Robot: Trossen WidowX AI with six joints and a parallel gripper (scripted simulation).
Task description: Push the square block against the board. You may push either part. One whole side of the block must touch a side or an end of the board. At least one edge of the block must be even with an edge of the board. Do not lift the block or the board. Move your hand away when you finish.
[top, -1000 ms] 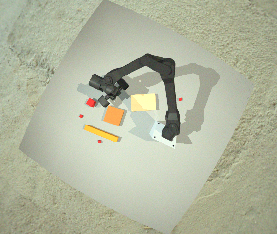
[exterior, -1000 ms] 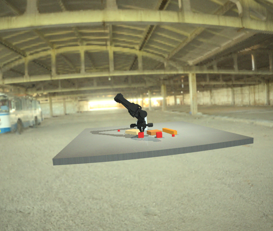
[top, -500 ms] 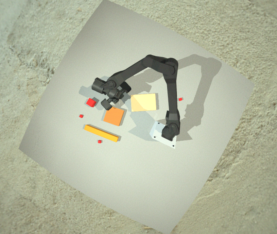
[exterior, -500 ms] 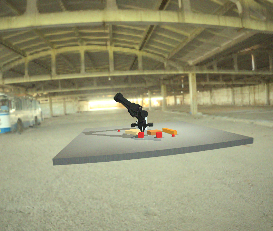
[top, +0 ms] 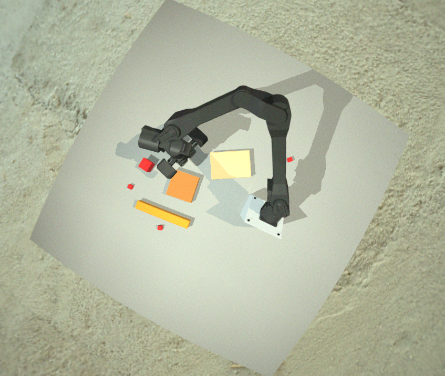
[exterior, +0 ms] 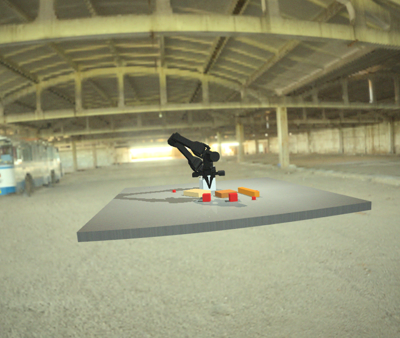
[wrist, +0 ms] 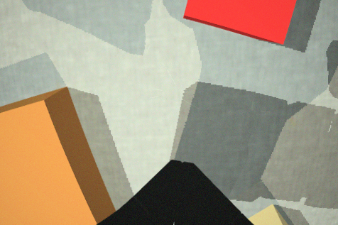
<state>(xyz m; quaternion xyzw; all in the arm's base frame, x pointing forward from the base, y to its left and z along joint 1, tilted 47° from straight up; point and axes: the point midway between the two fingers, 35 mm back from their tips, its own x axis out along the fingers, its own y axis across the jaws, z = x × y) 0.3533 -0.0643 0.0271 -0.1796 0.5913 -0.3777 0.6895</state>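
Now: the orange square block 30 mm behind my gripper tip, 110 mm to the left of it and 40 mm below it. The rest, counted from my gripper tip: pale yellow block 160 mm behind, 50 mm to the right, 40 mm below; long orange board 10 mm behind, 240 mm to the left, 40 mm below.
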